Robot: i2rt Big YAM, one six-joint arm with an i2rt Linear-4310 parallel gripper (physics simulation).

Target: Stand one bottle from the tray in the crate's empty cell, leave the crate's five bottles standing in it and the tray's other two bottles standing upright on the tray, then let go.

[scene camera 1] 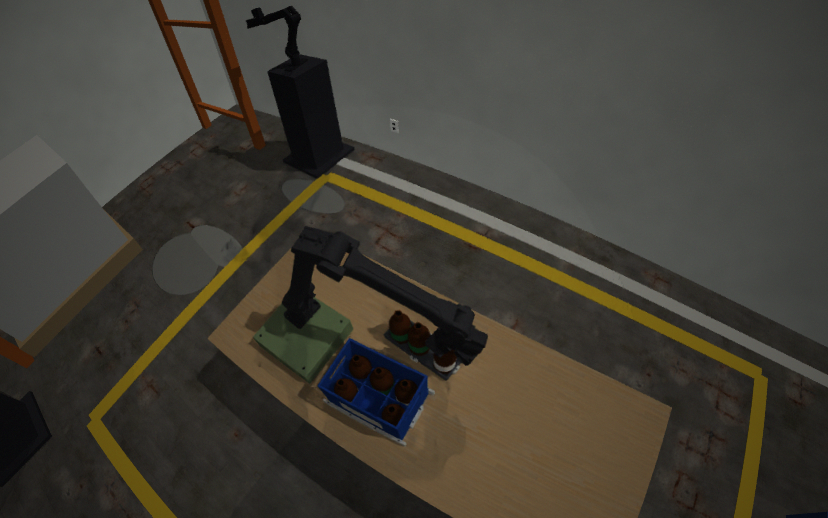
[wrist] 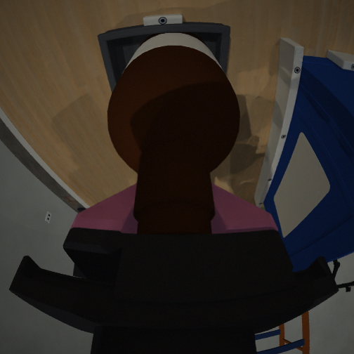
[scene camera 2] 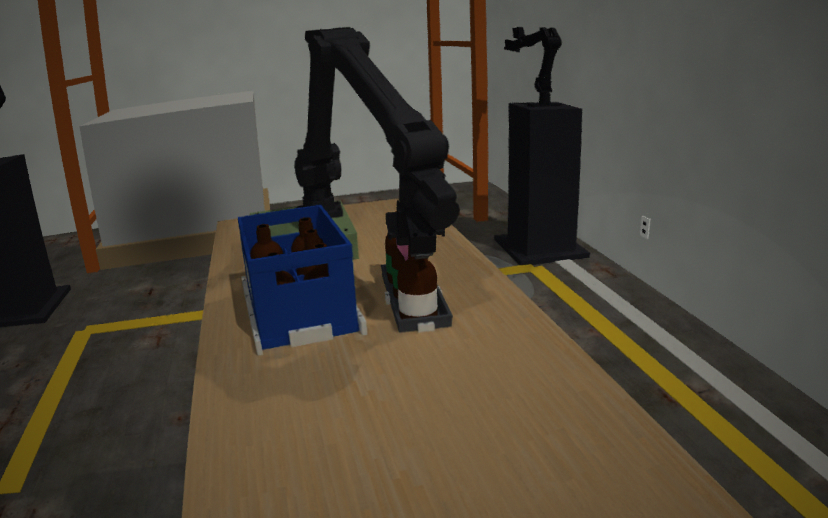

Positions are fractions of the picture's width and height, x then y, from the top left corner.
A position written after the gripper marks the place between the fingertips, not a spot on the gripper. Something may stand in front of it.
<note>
In view: the gripper (wrist: 0.49, 0.50) and a white-labelled bottle (scene camera 2: 0.50, 0.54).
</note>
